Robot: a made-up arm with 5 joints. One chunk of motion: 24 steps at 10 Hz.
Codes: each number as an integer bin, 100 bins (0 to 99) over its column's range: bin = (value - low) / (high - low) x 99, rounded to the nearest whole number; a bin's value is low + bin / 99 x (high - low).
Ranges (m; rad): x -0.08..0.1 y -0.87..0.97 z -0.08..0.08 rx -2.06..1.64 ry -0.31..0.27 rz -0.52..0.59
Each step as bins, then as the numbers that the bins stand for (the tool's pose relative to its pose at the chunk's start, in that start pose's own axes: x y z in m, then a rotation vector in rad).
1 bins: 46 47 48 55 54 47
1 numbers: 0.0036 0.0035 -0.0024 -0.0044 0.0064 0.0070
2 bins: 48 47 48 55 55 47
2 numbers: 0.0073 0.0035 -0.0024 -0.0044 0.0122 0.0070
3 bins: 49 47 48 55 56 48
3 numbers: 0.0091 0.0035 -0.0024 -0.0044 0.0181 0.0182
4 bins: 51 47 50 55 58 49
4 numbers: 0.0127 0.0035 0.0008 -0.0044 0.0298 0.0294
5 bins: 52 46 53 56 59 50
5 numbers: 0.0145 -0.0151 0.0057 0.0329 0.0357 0.0406
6 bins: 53 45 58 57 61 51
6 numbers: 0.0164 -0.0336 0.0137 0.0703 0.0474 0.0518
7 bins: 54 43 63 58 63 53
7 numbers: 0.0182 -0.0708 0.0218 0.1077 0.0591 0.0742
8 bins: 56 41 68 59 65 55
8 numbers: 0.0218 -0.1080 0.0299 0.1451 0.0708 0.0967
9 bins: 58 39 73 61 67 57
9 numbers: 0.0255 -0.1452 0.0380 0.2198 0.0825 0.1191
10 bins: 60 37 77 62 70 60
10 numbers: 0.0291 -0.1823 0.0444 0.2572 0.1001 0.1527
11 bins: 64 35 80 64 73 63
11 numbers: 0.0364 -0.2195 0.0493 0.3319 0.1177 0.1864
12 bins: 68 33 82 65 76 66
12 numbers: 0.0436 -0.2567 0.0525 0.3693 0.1353 0.2200
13 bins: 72 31 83 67 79 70
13 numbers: 0.0509 -0.2938 0.0541 0.4440 0.1528 0.2648
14 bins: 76 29 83 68 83 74
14 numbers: 0.0582 -0.3310 0.0541 0.4814 0.1763 0.3097
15 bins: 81 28 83 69 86 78
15 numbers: 0.0673 -0.3496 0.0541 0.5188 0.1938 0.3545
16 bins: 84 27 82 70 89 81
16 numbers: 0.0727 -0.3682 0.0525 0.5562 0.2114 0.3882
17 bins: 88 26 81 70 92 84
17 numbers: 0.0800 -0.3868 0.0509 0.5562 0.2290 0.4218
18 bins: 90 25 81 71 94 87
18 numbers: 0.0836 -0.4054 0.0509 0.5935 0.2407 0.4555
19 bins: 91 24 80 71 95 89
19 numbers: 0.0855 -0.4239 0.0493 0.5935 0.2466 0.4779
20 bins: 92 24 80 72 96 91
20 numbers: 0.0873 -0.4239 0.0493 0.6309 0.2524 0.5003
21 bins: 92 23 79 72 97 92
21 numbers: 0.0873 -0.4425 0.0477 0.6309 0.2583 0.5115
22 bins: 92 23 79 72 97 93
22 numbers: 0.0873 -0.4425 0.0477 0.6309 0.2583 0.5227
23 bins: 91 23 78 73 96 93
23 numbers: 0.0855 -0.4425 0.0461 0.6683 0.2524 0.5227
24 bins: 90 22 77 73 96 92
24 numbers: 0.0836 -0.4611 0.0444 0.6683 0.2524 0.5115
